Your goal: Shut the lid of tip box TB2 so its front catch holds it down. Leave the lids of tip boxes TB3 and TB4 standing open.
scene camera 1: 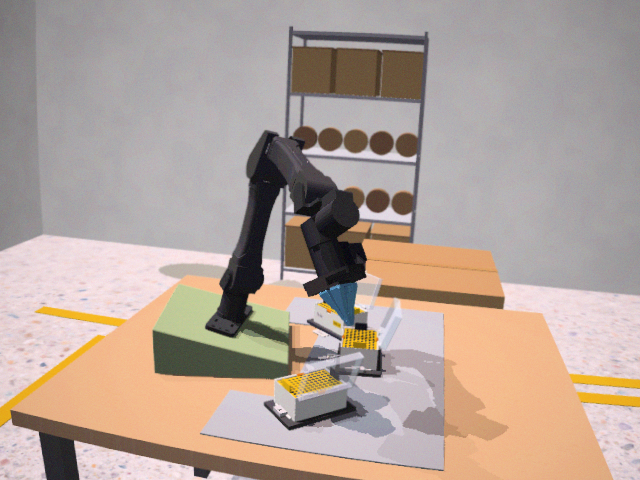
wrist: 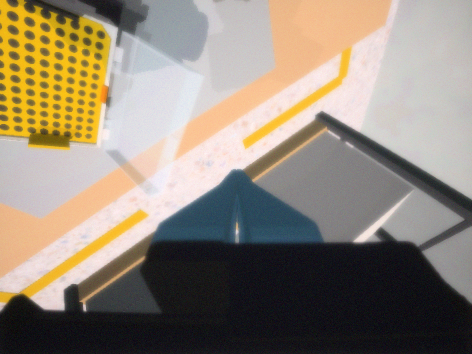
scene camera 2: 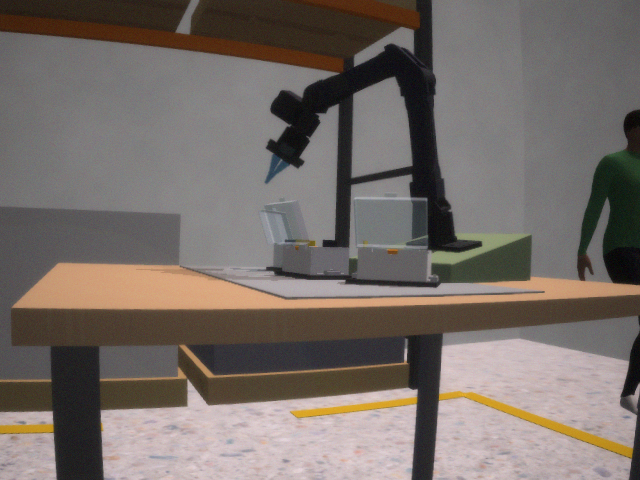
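Note:
Tip box TB2 is the farthest box in scene camera 1, partly hidden by the fingers. Its clear lid stands open. The middle box has its lid open, and the front box has its lid open; I cannot tell which is TB3 or TB4. My gripper is shut and empty, its tips above the lids in scene camera 2, beyond TB2's open lid in the wrist view.
The boxes stand on a grey mat on the wooden table. The arm is mounted on a green wedge. A shelf rack and a low wooden box stand behind the table.

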